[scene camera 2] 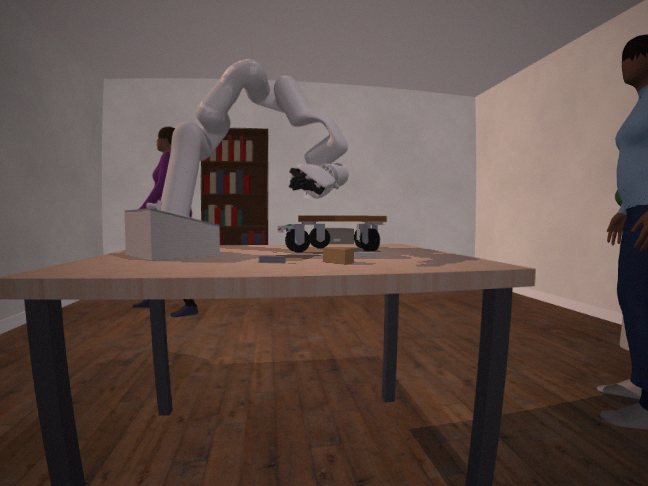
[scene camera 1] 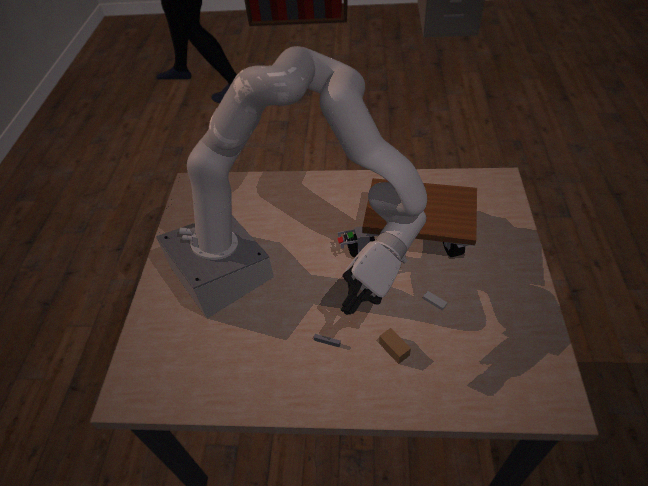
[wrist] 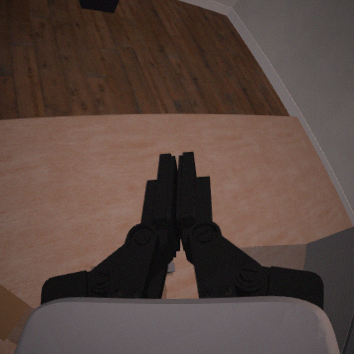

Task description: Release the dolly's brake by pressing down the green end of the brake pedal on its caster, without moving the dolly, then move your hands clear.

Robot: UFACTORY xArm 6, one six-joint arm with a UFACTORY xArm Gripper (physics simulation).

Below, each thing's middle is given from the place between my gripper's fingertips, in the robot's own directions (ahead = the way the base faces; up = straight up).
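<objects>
My hand is 390 mm to the right of the dolly (scene camera 1: pixel 451 212), and it's also 140 mm above the dolly and 180 mm short of it.
</objects>
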